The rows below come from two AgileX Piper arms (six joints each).
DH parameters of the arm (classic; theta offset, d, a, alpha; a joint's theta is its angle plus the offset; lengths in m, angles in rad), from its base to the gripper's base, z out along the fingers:
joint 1: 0 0.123 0 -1.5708
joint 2: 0.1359 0 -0.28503 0
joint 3: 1.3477 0 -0.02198 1.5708
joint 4: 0 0.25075 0 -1.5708
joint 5: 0 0 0 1.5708
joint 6: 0 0.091 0 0
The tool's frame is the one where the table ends.
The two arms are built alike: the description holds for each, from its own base.
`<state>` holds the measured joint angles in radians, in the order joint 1, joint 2, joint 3, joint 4, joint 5, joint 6, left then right.
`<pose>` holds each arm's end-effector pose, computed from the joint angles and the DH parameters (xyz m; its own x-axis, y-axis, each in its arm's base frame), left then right.
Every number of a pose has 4 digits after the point.
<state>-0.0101 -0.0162 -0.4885 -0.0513 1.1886 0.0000 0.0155 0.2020 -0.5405 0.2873 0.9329 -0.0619</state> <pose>-0.0120 -0.0042 0.2641 -0.5624 -0.0134 -0.8268 0.0387 0.9983 -0.0426 0.0284 0.0212 0.2996 -0.4893 0.1015 -0.8662 -0.1624 0.9652 0.2049</pose>
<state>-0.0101 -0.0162 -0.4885 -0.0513 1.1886 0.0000 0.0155 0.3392 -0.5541 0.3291 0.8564 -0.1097</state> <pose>-0.0120 -0.0042 0.2641 -0.5624 -0.0134 -0.8268 0.0387 0.9983 -0.0426 0.0553 0.0231 0.3046 -0.5247 0.0987 -0.8456 -0.1693 0.9613 0.2173</pose>
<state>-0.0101 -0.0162 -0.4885 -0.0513 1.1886 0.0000 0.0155 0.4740 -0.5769 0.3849 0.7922 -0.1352</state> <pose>-0.0120 -0.0042 0.2641 -0.5624 -0.0134 -0.8268 0.0387 0.9983 -0.0426 0.0822 0.0256 0.3083 -0.5633 0.1276 -0.8163 -0.1627 0.9515 0.2610</pose>
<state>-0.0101 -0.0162 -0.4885 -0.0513 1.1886 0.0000 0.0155 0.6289 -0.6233 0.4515 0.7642 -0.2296</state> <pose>-0.0120 -0.0042 0.2641 -0.5624 -0.0134 -0.8268 0.0387 0.9983 -0.0426 0.1121 0.0292 0.3116 -0.6134 0.0924 -0.7843 -0.1942 0.9450 0.2633</pose>
